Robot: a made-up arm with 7 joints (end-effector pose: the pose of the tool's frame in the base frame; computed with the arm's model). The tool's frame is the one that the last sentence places.
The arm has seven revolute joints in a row. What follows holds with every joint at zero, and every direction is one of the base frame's. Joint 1 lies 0.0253 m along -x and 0.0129 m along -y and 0.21 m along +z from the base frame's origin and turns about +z. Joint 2 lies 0.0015 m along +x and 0.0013 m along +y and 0.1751 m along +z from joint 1 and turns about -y. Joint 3 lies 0.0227 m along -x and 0.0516 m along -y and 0.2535 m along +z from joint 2 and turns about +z. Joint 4 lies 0.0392 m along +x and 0.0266 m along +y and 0.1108 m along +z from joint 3 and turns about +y. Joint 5 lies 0.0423 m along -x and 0.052 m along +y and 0.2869 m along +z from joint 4 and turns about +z. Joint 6 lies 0.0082 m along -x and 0.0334 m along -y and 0.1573 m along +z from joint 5 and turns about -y. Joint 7 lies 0.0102 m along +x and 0.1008 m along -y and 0.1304 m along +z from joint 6 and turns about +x. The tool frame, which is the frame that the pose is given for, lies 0.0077 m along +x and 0.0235 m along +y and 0.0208 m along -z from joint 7; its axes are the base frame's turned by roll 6.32, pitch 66.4 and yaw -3.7 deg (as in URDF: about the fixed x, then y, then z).
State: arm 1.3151 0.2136 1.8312 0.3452 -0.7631 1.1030 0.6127
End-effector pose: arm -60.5 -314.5 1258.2 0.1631 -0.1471 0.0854 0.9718
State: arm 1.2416 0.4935 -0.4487 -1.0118 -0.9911 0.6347 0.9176
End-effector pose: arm -478.1 -547.9 623.5 0.5498 0.6628 -0.3200 0.3951
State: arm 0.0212 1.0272 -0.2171 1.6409 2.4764 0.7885 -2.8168
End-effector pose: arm 113.9 -42.7 981.3 0.9633 -0.0730 -0.2361 -0.1051
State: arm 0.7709 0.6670 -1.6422 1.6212 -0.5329 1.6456 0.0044
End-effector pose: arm 113.3 -651.6 801.8 0.7461 0.3345 0.4550 -0.3526
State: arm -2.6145 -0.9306 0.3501 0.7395 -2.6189 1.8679 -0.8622
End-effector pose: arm -459.2 -604.7 646.5 0.3474 0.4731 -0.7681 0.2560
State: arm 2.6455 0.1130 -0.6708 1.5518 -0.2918 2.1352 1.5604
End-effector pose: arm -96.4 362.8 1003.7 0.0192 0.0013 -0.4943 -0.8691
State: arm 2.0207 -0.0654 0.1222 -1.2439 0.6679 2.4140 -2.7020
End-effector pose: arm 282.6 -173.1 853.2 0.6233 0.6399 0.4495 0.0028
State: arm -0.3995 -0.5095 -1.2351 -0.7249 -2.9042 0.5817 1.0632
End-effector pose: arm 504.1 126.4 1052.5 0.0510 0.1343 0.7220 0.6768
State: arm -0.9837 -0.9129 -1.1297 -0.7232 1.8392 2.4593 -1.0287
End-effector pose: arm 341.7 -425.4 863.7 0.8469 0.0106 -0.2387 -0.4751
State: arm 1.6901 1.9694 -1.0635 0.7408 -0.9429 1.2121 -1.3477
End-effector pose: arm 277.3 -847.5 174.1 0.7684 0.1664 0.5568 -0.2678
